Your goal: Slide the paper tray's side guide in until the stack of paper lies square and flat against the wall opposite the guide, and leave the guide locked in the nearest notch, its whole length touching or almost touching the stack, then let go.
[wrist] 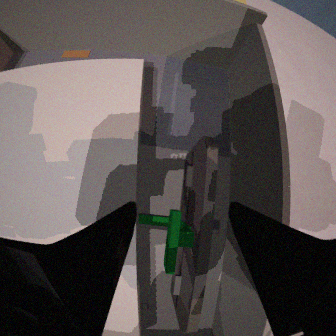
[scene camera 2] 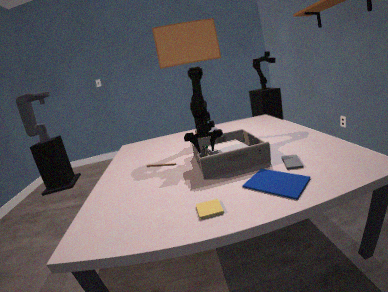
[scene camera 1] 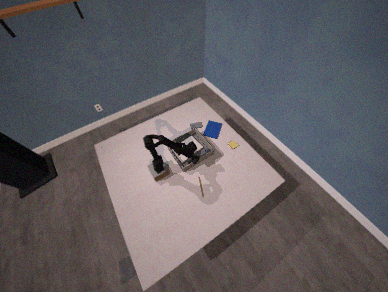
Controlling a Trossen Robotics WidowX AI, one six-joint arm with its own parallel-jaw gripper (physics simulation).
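Places are measured from the arm's base along level axes (x left, y ahead, z down), in millimetres.
Pixels of known places: gripper, fingertip midpoint: (wrist: 183, 208) (scene camera 1: 194, 156); arm's base, origin of the base link: (scene camera 1: 159, 168).
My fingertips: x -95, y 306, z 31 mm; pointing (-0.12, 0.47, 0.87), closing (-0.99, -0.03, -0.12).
Observation:
Ahead of a thing's pixels: the offset from my fingertips to its top centre.
The grey paper tray {dz -44, dx +95, dy +29 mm} (scene camera 1: 209, 156) (scene camera 2: 237, 164) (wrist: 283, 150) stands on the table. The white paper stack {dz +11, dx +119, dy +10 mm} (scene camera 2: 235, 146) (wrist: 65, 105) lies in it, on the left in the wrist view. The side guide {dz -29, dx +4, dy -15 mm} (wrist: 199, 210), a narrow upright grey plate with a green latch {dz -29, dx +14, dy -13 mm} (wrist: 172, 242), stands slightly slanted between the stack and the tray's right wall. A gap shows between plate and stack. My gripper (scene camera 2: 206, 151) (wrist: 183, 208) is partly open and empty, its fingers on either side of the guide and latch, the left fingertip by the stack's edge. The wall opposite the guide is mostly out of the wrist view.
A blue folder {dz +44, dx +137, dy +376 mm} (scene camera 1: 213, 129) (scene camera 2: 277, 183), a yellow pad {dz +41, dx -131, dy +384 mm} (scene camera 1: 233, 144) (scene camera 2: 210, 209) and a small grey box {dz +42, dx +291, dy +280 mm} (scene camera 1: 196, 125) (scene camera 2: 292, 162) lie outside the tray. A thin brown stick {dz +45, dx -225, dy -128 mm} (scene camera 1: 201, 187) (scene camera 2: 161, 165) lies on the table on the guide's side.

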